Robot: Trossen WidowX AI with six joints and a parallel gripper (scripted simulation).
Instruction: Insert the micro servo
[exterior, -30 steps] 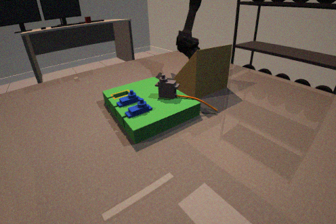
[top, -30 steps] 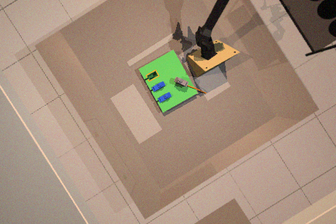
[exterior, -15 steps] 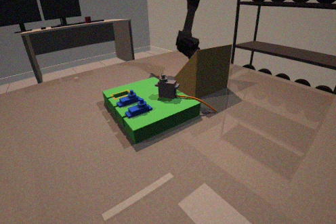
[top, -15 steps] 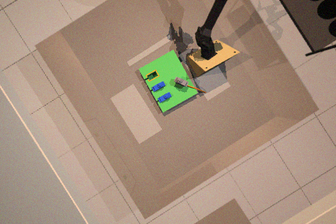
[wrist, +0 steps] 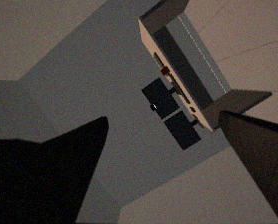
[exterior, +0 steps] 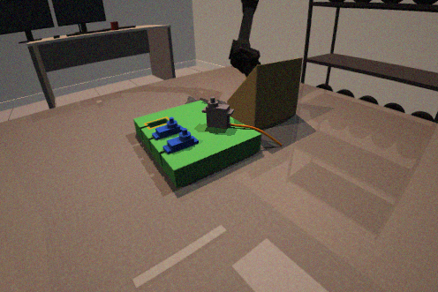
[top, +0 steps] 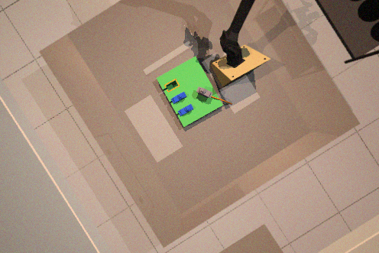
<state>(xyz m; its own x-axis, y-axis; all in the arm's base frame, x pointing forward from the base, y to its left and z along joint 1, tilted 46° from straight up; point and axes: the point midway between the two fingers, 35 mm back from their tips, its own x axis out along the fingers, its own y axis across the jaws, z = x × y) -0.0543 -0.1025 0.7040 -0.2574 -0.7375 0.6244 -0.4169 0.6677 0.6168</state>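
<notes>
Now: gripper tip 33 cm short of the green deck, 59 cm to the right of it and 50 cm above it.
</notes>
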